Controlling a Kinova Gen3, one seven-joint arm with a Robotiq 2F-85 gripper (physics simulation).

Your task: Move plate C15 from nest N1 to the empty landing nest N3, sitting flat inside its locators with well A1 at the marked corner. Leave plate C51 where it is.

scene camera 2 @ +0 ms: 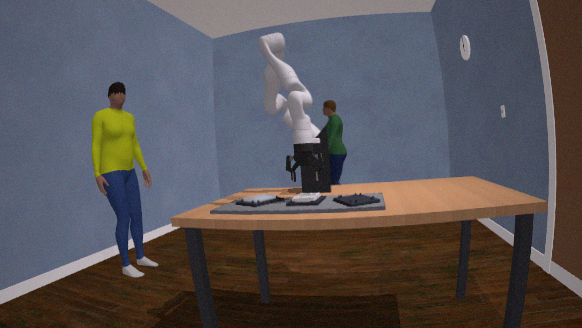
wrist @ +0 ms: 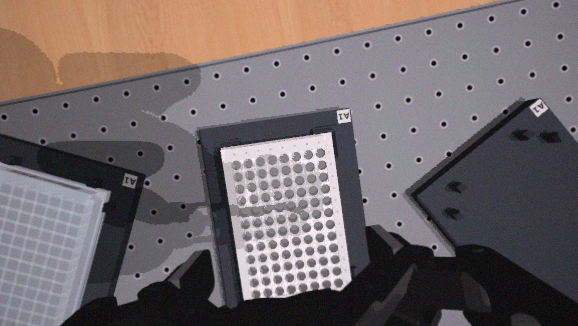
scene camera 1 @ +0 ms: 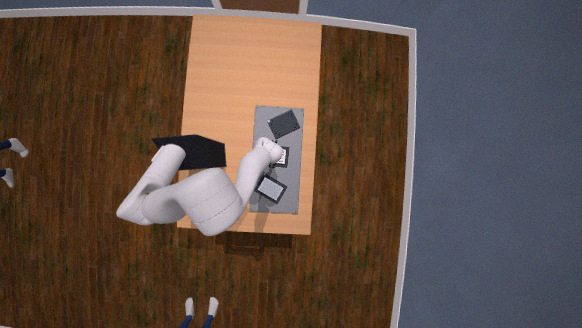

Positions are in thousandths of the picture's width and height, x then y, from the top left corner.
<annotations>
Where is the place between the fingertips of my gripper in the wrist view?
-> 501, 781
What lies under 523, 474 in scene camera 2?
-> My gripper.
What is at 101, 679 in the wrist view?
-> A plate C51.
</annotations>
